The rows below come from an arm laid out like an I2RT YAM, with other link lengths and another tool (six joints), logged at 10 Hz.
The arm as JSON. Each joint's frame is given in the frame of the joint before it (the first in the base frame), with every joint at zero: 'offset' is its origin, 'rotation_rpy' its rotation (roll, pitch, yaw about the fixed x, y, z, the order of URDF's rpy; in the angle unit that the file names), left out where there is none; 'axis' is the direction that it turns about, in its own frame. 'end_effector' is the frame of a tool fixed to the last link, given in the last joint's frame.
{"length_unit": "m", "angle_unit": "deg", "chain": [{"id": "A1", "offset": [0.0, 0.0, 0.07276], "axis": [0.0, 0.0, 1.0]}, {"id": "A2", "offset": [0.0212, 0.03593, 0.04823], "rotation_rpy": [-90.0, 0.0, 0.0], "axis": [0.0, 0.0, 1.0]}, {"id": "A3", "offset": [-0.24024, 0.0, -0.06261], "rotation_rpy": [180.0, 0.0, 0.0], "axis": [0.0, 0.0, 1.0]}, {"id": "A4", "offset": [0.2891, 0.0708, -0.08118], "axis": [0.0, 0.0, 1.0]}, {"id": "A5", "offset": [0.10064, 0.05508, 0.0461], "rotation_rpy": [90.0, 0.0, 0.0], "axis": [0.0, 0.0, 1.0]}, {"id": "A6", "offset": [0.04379, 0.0, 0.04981], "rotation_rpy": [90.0, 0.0, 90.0], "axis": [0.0, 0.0, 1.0]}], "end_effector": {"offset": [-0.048, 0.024, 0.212], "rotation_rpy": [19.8, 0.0, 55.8]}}
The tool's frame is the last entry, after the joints.
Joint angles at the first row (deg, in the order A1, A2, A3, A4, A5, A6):
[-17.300 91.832 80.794 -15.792 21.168 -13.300]
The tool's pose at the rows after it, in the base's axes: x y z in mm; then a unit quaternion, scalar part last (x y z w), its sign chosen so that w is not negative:
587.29 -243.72 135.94 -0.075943 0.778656 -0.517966 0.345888
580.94 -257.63 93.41 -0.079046 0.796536 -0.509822 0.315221
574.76 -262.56 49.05 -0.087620 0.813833 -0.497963 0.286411
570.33 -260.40 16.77 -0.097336 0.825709 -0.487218 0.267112
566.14 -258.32 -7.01 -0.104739 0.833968 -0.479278 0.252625
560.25 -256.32 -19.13 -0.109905 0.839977 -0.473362 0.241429
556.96 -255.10 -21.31 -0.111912 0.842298 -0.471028 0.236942
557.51 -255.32 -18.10 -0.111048 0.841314 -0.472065 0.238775
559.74 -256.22 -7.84 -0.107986 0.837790 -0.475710 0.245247
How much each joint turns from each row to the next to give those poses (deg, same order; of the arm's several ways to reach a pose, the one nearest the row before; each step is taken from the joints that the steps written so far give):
[-2.710 4.874 -0.001 0.001 -3.934 0.000]
[-1.377 3.979 0.002 0.021 0.001 0.000]
[-0.612 4.152 -0.001 0.001 0.021 0.000]
[0.022 3.015 0.000 -0.067 -0.021 0.000]
[0.044 2.253 0.001 -0.022 0.021 -0.022]
[-0.022 0.829 -0.001 -0.874 0.022 -0.022]
[0.000 -0.066 -0.001 -0.743 0.022 0.000]
[0.000 -0.327 0.001 -0.043 0.000 0.001]
[0.000 -0.984 -0.001 0.021 0.000 -0.001]

